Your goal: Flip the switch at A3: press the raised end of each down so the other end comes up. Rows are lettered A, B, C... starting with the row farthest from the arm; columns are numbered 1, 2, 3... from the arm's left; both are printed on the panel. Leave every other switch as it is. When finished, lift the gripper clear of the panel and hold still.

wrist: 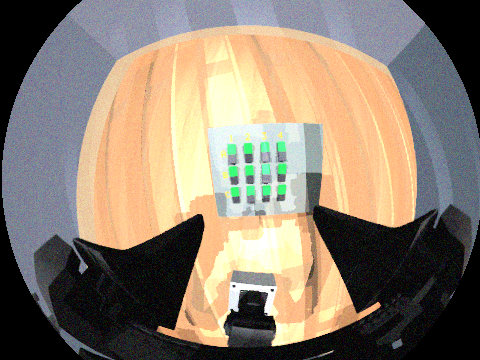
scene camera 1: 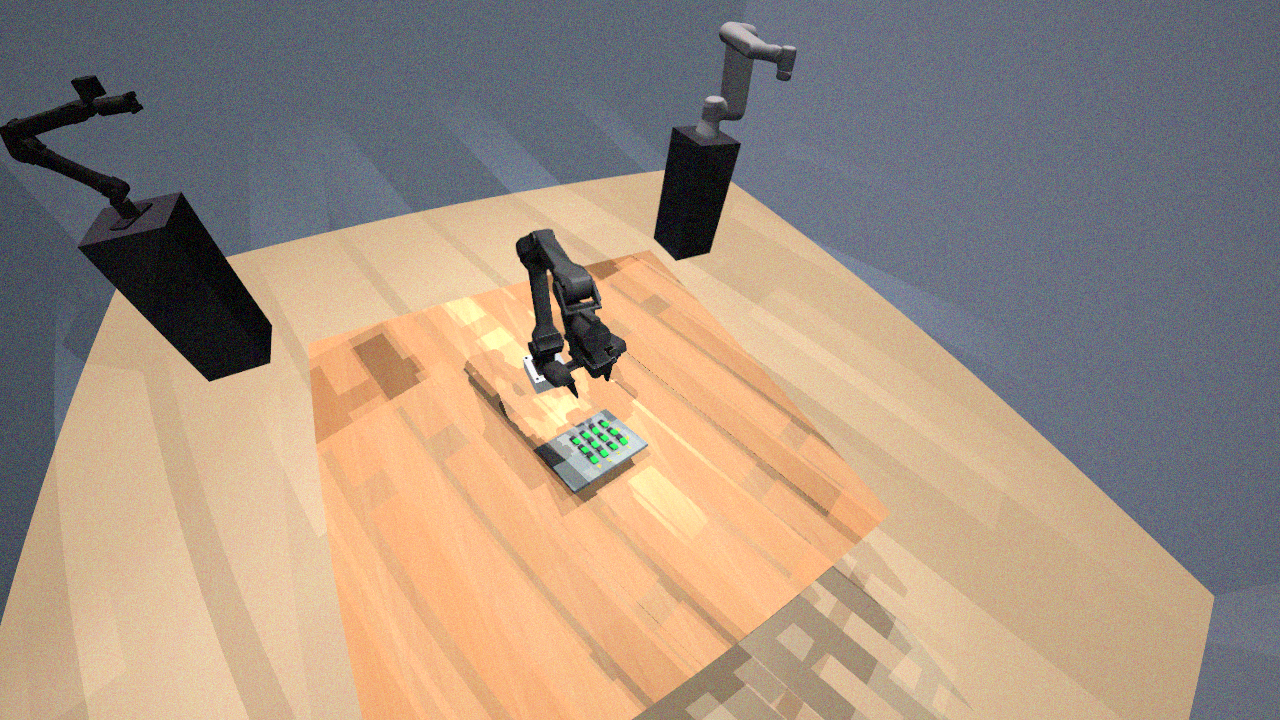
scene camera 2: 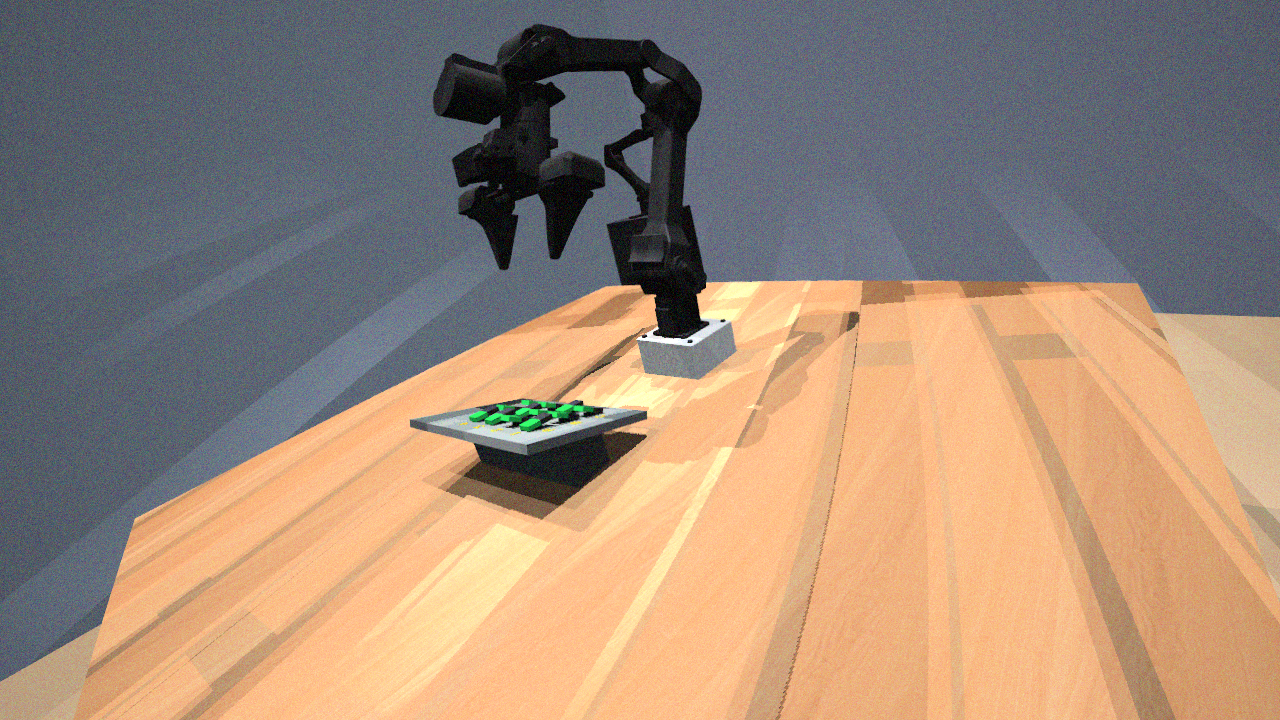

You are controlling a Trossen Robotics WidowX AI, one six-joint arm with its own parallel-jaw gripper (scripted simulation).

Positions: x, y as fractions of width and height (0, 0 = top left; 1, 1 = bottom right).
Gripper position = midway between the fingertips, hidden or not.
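Observation:
Gripper (scene camera 2: 0.41, 0.37) open, holding nothing. Wrist view: same gripper (wrist: 0.54, 0.60).

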